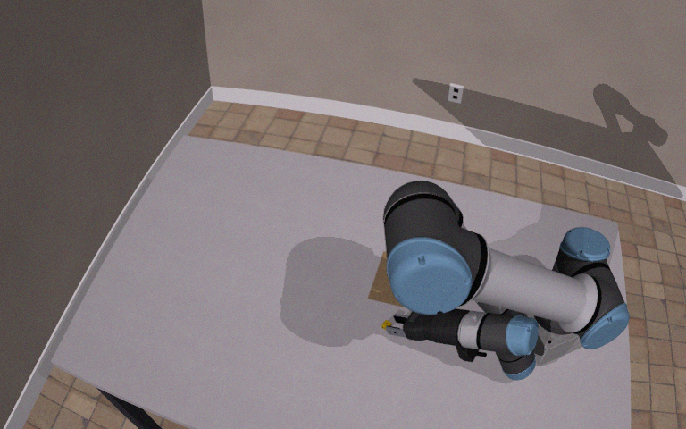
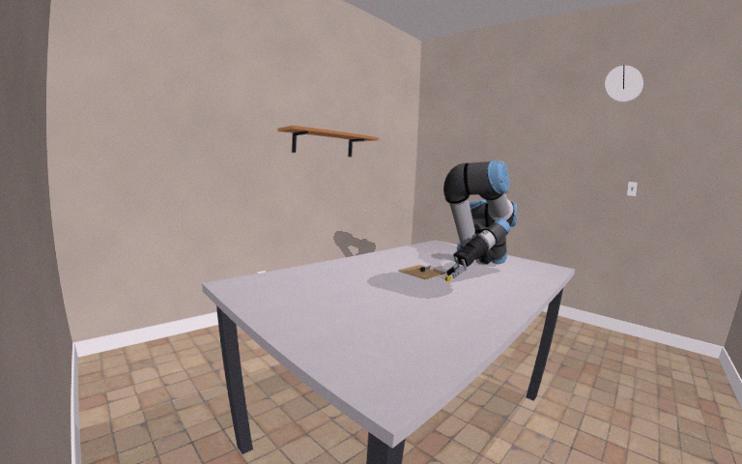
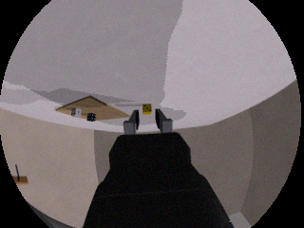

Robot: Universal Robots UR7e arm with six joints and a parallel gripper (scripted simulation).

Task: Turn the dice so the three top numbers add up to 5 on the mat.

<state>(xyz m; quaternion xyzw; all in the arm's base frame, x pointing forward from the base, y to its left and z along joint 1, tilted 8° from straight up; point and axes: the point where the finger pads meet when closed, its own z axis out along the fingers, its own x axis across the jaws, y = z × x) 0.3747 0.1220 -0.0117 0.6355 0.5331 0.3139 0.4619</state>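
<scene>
The yellow die is 30 mm ahead of my hand, 10 mm to the right of it and 20 mm below it. Round my hand: mat: 20 mm ahead, 140 mm to the right, 30 mm below; then black die: 20 mm ahead, 140 mm to the right, 20 mm below; then white die: 30 mm behind, 140 mm to the right, 20 mm below.
</scene>
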